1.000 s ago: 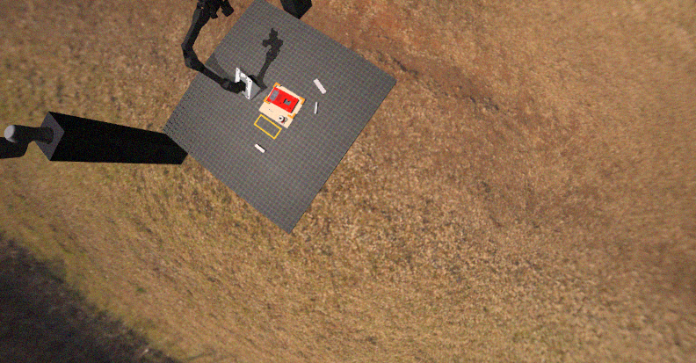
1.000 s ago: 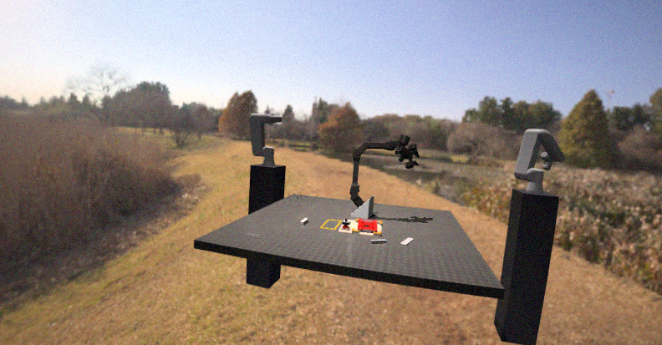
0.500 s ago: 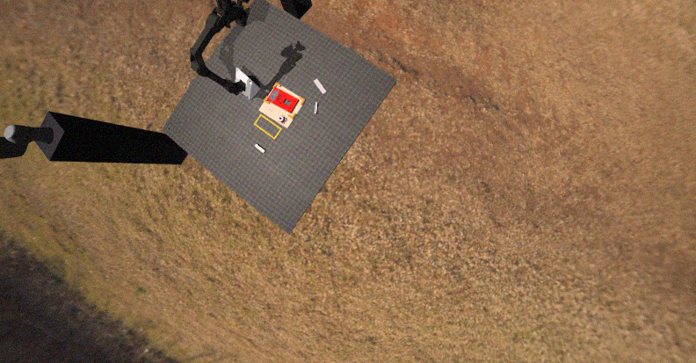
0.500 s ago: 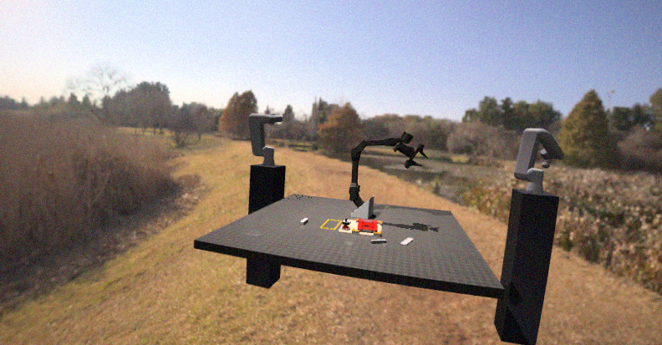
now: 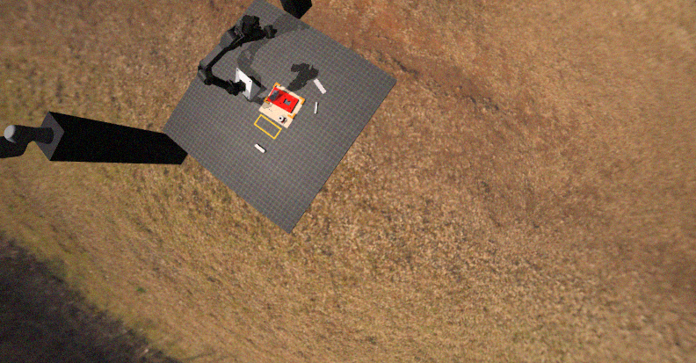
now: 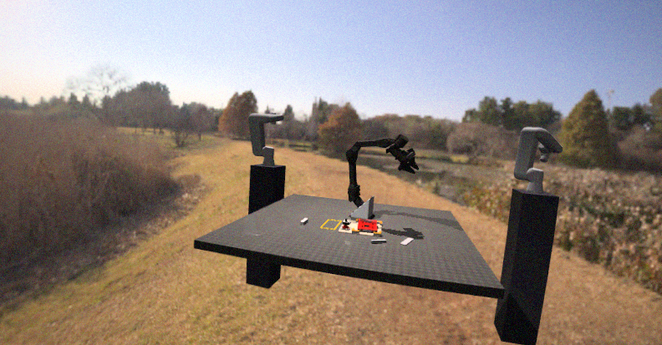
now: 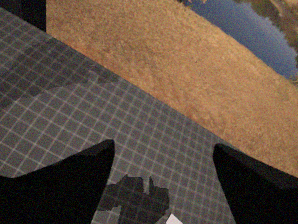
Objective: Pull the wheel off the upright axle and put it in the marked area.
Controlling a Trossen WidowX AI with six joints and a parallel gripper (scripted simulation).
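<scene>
Now: the dark grey wheel 360 mm to the right of my gripper tip, 300 mm below it and 230 mm ahead of it. The rest, counted from my gripper tip: black axle 360 mm to the right, 310 mm below, 230 mm ahead.
</scene>
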